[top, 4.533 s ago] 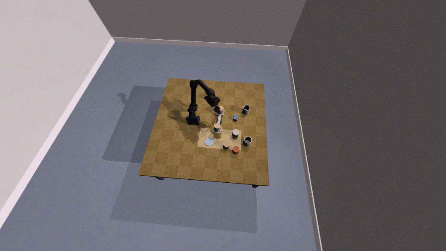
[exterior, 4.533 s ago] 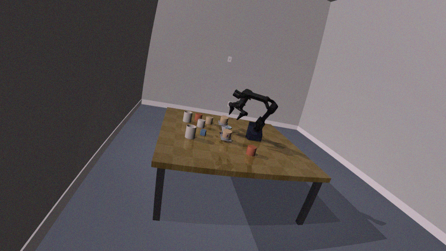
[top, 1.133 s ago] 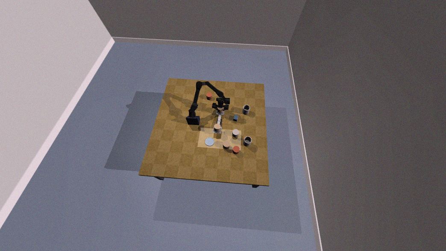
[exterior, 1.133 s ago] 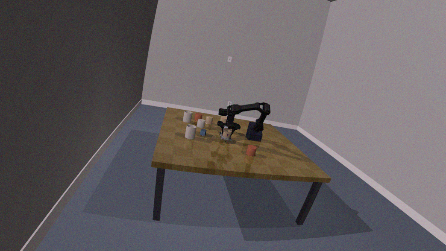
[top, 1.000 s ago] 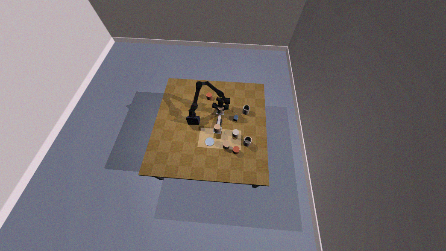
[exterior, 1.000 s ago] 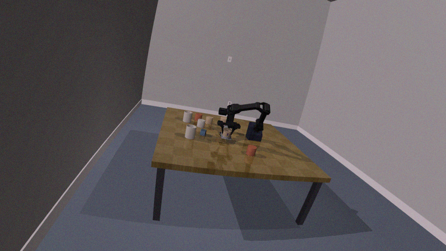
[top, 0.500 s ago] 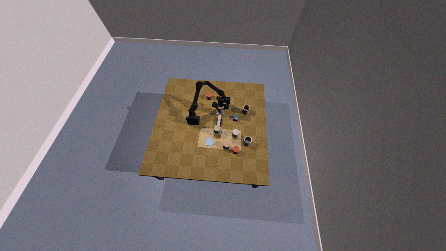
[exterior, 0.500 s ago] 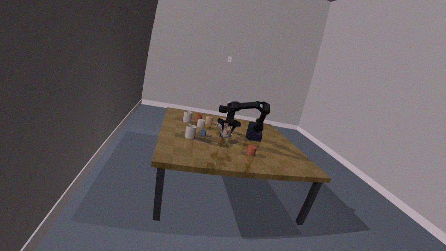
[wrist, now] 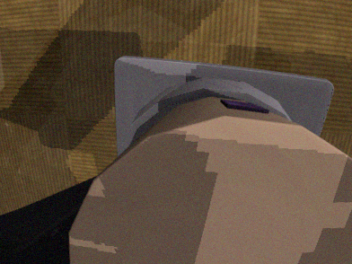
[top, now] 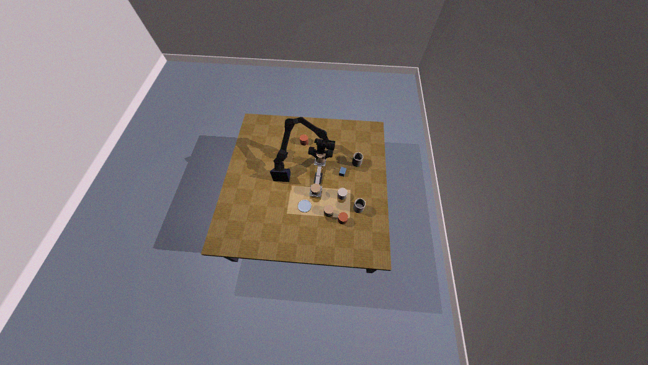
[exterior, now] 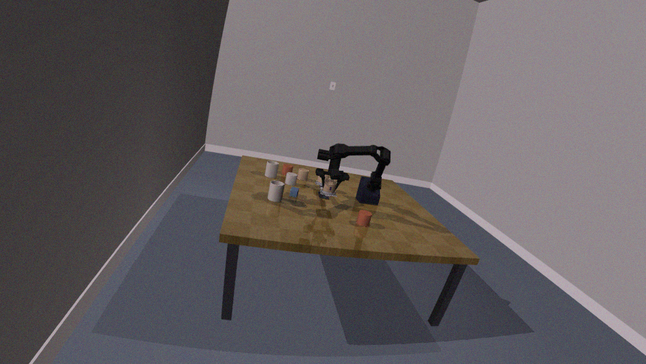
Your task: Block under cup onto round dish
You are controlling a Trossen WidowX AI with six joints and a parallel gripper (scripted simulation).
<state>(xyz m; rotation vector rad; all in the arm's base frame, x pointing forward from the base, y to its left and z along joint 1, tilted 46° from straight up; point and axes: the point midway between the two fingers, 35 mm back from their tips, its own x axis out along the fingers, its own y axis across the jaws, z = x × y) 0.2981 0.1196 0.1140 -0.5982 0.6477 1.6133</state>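
Now: gripper tip 1 cm above the grey block. The rest, counted from my gripper tip: blue block: 19 cm ahead, 5 cm to the right, 8 cm below; then tan cup: 2 cm to the left, 1 cm above; then small balance: 13 cm to the right, 6 cm below.
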